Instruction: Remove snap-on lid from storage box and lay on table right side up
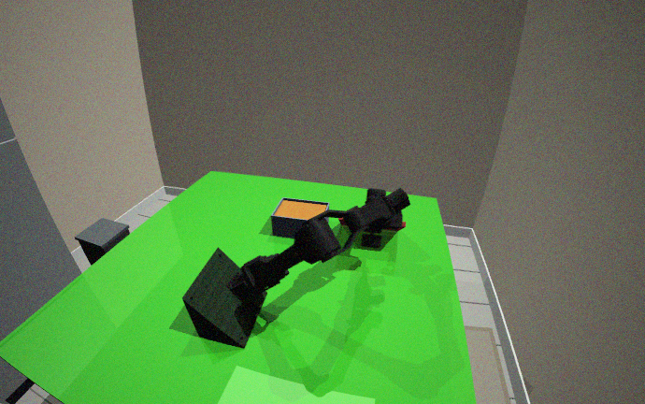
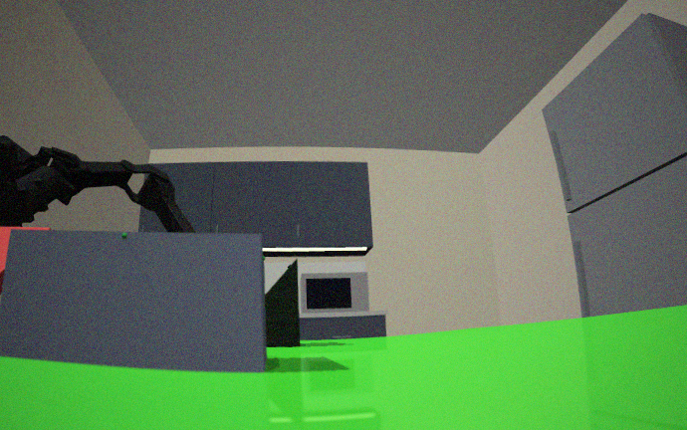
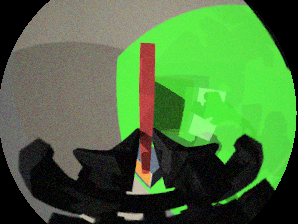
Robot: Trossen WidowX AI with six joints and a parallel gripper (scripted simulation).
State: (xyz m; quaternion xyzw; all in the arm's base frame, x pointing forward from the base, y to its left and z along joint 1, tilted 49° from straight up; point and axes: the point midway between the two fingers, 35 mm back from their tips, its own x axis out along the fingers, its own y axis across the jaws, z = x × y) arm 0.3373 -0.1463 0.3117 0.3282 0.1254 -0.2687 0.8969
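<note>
The red lid lies 7 cm ahead of my gripper tip, 1 cm to the left of it and 5 cm below it. From my gripper tip the other things lie so: blue-grey storage box (5 cm ahead, 28 cm to the left, 7 cm below).
</note>
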